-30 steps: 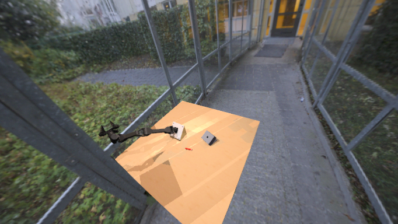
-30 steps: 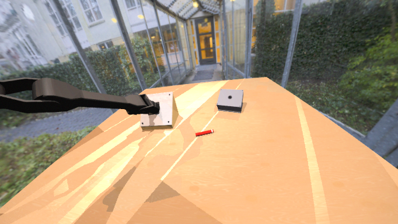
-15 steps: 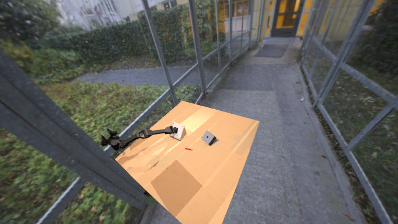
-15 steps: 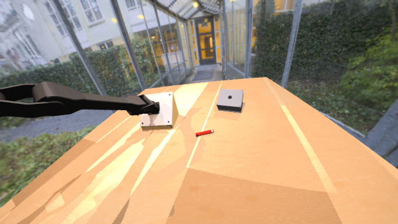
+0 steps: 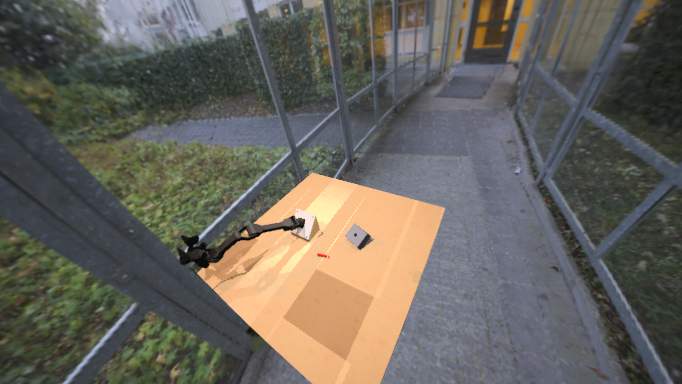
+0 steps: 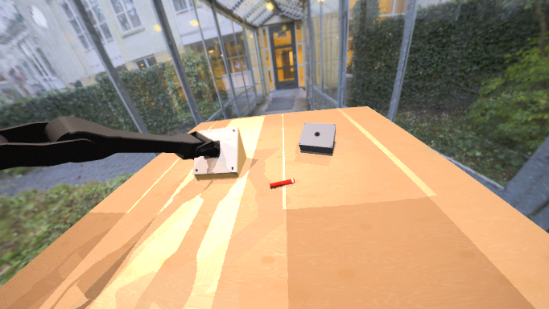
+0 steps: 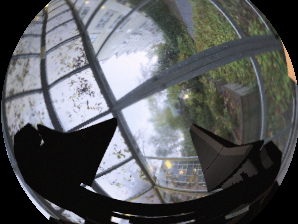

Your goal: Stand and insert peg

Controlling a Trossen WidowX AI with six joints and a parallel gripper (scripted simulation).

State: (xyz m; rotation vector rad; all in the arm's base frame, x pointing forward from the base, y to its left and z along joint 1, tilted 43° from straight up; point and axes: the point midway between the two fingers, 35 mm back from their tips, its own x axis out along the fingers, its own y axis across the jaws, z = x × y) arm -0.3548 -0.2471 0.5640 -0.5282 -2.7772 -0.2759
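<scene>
Right now my gripper tip is 670 mm short of the red peg, 440 mm to the right of it and 330 mm above it. The rest, counted from my gripper tip: sloped panel: 810 mm ahead, 640 mm to the left, 280 mm below.
</scene>
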